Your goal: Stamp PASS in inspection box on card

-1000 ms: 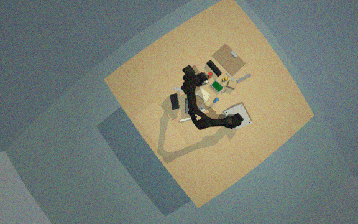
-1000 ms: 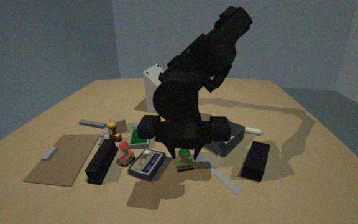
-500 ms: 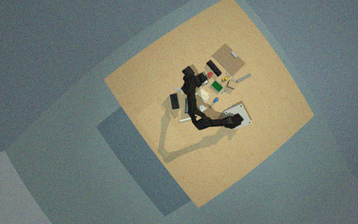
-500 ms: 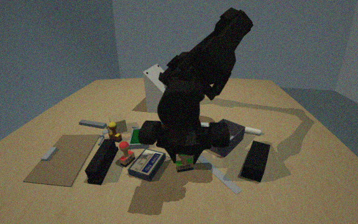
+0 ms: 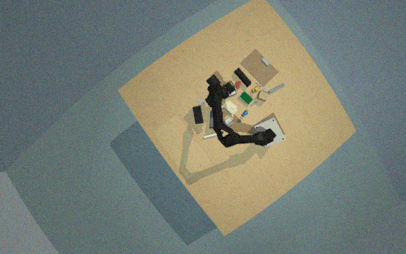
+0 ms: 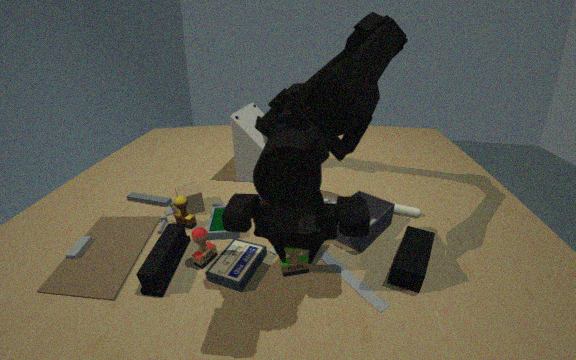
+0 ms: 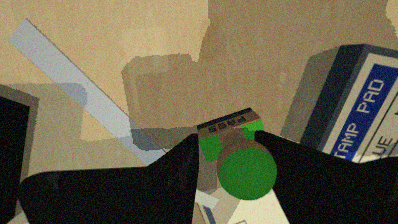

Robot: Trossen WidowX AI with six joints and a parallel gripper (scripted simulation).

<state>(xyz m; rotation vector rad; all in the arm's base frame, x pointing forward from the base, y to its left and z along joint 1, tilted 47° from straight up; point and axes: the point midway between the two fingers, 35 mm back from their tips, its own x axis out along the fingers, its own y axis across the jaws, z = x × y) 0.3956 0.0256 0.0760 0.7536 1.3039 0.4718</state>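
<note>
My gripper tip is now right at the green-knobbed stamp. Round my gripper tip: grey ruler strip (80 mm to the left, 20 mm below, 20 mm ahead); then red-knobbed stamp (150 mm to the right, 20 mm behind); then white card (100 mm behind, 20 mm below, 10 mm to the right).
</note>
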